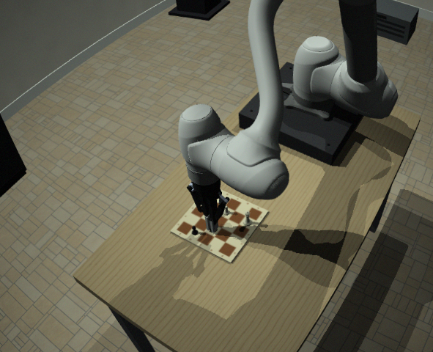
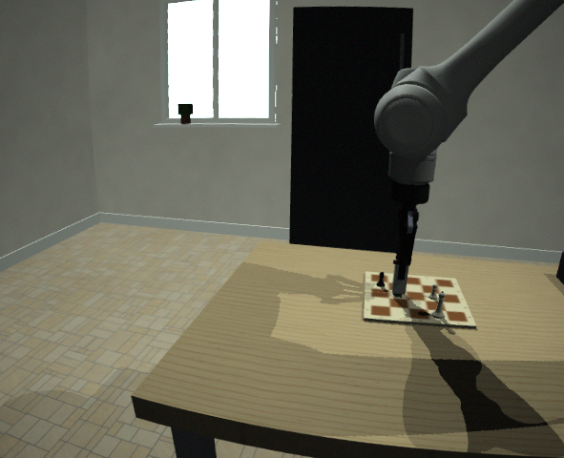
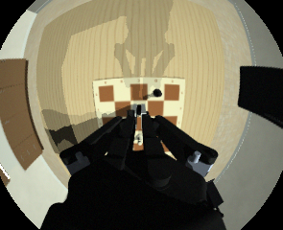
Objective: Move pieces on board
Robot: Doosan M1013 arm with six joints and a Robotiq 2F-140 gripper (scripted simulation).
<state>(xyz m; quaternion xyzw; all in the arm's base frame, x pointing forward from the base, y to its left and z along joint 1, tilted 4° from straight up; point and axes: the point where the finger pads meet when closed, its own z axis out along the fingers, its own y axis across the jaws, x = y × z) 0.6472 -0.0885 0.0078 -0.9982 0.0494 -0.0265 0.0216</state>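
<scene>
My gripper is now 40 mm past the small chessboard and 40 mm above it. From my hand the other things lie so: tall white piece (70 mm behind, 80 mm to the left, 20 mm below); small white piece (80 mm behind, 10 mm to the left, 30 mm below).
</scene>
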